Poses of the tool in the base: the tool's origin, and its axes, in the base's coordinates. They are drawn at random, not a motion.
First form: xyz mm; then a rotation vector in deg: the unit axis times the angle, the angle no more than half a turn.
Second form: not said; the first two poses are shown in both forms.
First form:
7 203 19 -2.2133 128.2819 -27.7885
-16 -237 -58 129.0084 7.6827 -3.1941
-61 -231 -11 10.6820 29.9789 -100.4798
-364 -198 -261 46.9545 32.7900 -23.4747
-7 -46 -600 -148.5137 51.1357 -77.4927
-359 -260 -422 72.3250 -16.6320 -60.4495
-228 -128 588 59.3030 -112.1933 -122.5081
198 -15 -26 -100.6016 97.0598 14.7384
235 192 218 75.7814 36.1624 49.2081
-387 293 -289 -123.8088 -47.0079 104.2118
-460 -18 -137 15.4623 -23.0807 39.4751
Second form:
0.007 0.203 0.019 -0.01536 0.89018 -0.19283 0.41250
-0.016 -0.237 -0.058 0.90175 0.05370 -0.02233 0.42833
-0.061 -0.231 -0.011 0.08062 0.22626 -0.75834 0.60599
-0.364 -0.198 -0.261 0.39012 0.27243 -0.19504 0.85764
-0.007 -0.046 -0.600 -0.84718 0.29170 -0.44205 0.04234
-0.359 -0.260 -0.422 0.56028 -0.12884 -0.46828 0.67097
-0.228 -0.128 0.588 0.33604 -0.63575 -0.69420 0.03152
0.198 -0.015 -0.026 -0.67373 0.65001 0.09870 0.33738
0.235 0.192 0.218 0.58463 0.27898 0.37963 0.66050
-0.387 0.293 -0.289 -0.73101 -0.27755 0.61530 0.10003
-0.460 -0.018 -0.137 0.13098 -0.19551 0.33439 0.91258

